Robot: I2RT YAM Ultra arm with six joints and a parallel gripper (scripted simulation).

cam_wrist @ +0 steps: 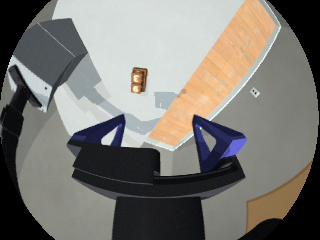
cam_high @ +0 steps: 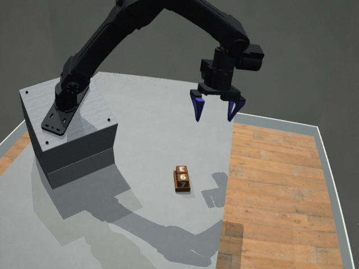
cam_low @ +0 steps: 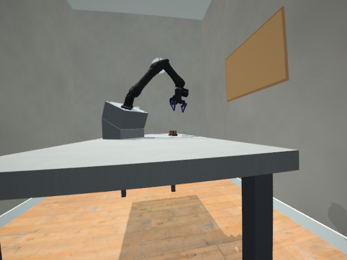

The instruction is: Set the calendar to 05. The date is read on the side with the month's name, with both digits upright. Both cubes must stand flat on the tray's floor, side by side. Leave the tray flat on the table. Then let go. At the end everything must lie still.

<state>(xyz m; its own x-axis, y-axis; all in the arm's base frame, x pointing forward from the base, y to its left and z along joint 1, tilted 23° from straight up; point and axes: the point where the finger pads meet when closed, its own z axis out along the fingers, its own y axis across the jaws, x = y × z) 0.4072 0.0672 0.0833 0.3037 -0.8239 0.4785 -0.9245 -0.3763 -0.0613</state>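
Right now my hand is 190 mm above the brown wooden cube, 80 mm past it and 30 mm to the left of it. From my hand the other things lie so: brown tray (200 mm below, 70 mm behind, 50 mm to the right).
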